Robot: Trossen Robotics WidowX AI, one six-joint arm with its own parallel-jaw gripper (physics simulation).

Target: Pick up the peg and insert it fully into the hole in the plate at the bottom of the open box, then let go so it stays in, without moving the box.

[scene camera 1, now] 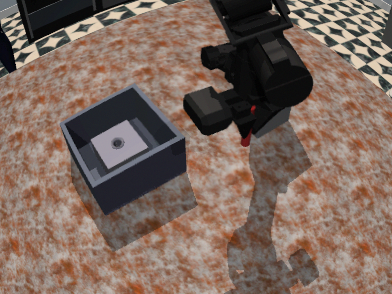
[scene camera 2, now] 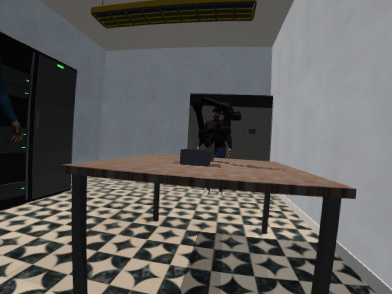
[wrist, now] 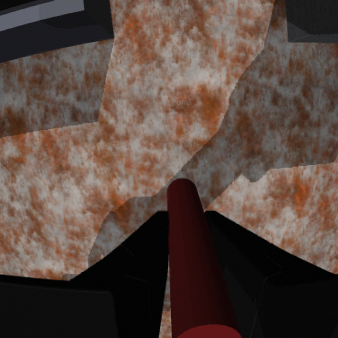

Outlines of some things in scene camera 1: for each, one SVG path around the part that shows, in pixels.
The gripper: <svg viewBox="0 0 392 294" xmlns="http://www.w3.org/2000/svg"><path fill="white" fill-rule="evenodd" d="M201 48L202 65L209 70L218 68L225 72L224 78L233 85L233 88L217 93L210 86L184 96L183 109L202 135L210 136L225 130L233 121L237 125L240 135L245 139L251 129L252 134L256 134L276 114L285 109L285 107L277 107L268 101L251 64L237 54L236 47L233 47L231 42L214 47L212 45Z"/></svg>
A dark grey box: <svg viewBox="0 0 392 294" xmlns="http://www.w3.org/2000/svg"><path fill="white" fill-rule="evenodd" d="M135 83L59 123L70 154L105 216L187 171L184 135ZM127 120L148 146L149 152L106 174L95 156L91 139Z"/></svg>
A pale square plate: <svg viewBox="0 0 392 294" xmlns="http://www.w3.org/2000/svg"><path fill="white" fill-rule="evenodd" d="M127 120L91 139L95 156L106 174L149 152L148 146Z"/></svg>
